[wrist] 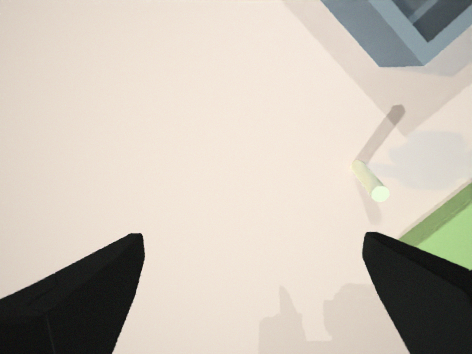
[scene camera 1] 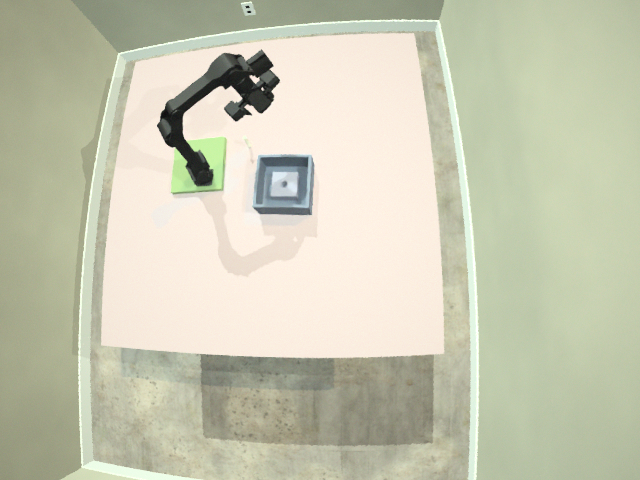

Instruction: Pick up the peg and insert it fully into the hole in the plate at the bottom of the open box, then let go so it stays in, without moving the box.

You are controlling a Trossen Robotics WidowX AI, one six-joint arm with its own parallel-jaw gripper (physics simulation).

Labels:
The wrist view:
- my gripper: 254,244
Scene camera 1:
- my gripper: 260,105
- blue-grey box: 263,203
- plate: 285,185

